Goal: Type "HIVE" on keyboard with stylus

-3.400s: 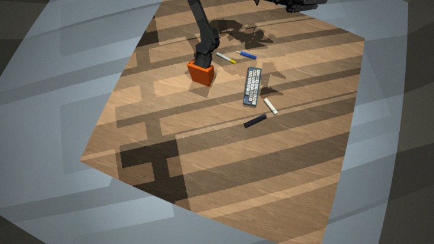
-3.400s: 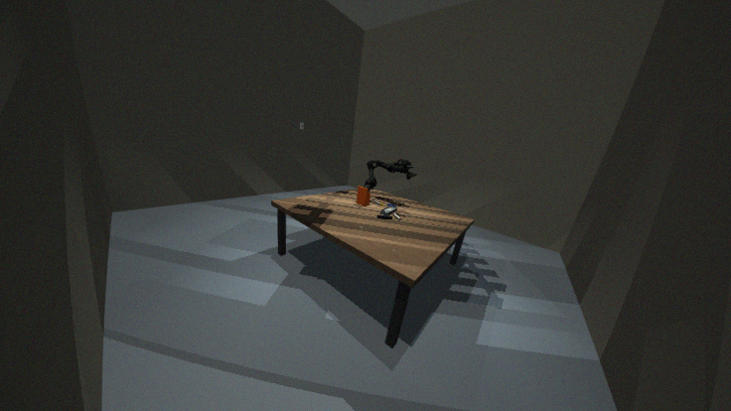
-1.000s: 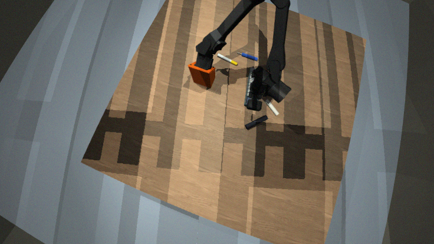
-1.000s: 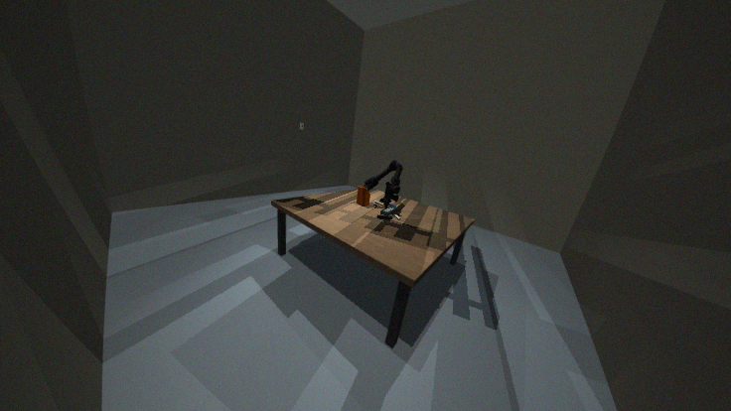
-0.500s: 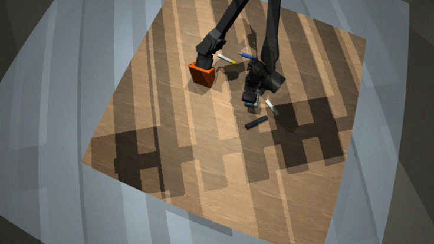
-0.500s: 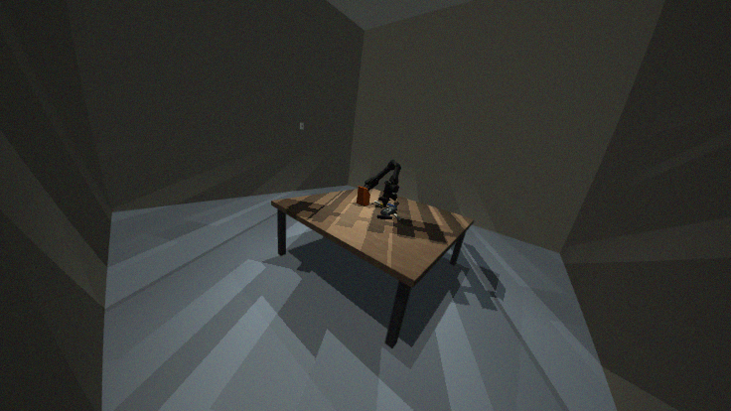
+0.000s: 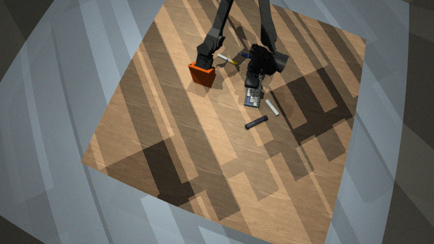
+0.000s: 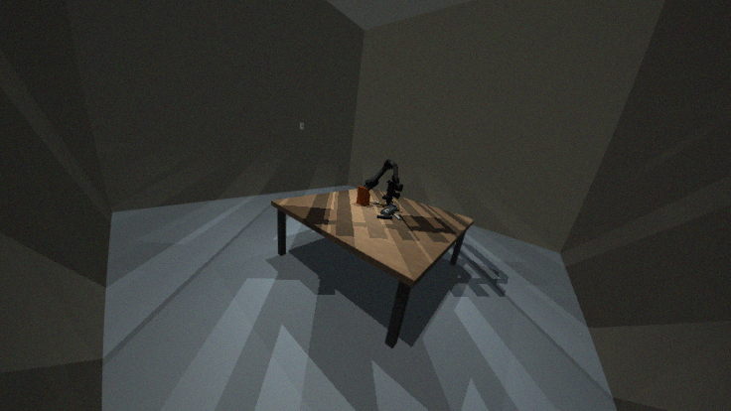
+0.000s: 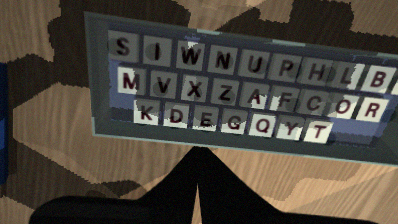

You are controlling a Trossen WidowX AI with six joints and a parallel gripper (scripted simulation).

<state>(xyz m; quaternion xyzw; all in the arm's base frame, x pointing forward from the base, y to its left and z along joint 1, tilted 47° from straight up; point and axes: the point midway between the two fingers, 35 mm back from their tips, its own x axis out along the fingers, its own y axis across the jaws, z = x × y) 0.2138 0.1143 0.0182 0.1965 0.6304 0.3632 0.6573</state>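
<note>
Now: gripper tip 8 cm past the blue hexagonal stylus, 13 cm to the right of it and 3 cm above it. The rest, counted from my gripper tip: dark cylinder 12 cm ahead, 20 cm to the right, 3 cm below; then white cylinder 17 cm ahead, 9 cm to the right, 3 cm below; then yellow marker 14 cm behind, 7 cm to the left, 3 cm below.
</note>
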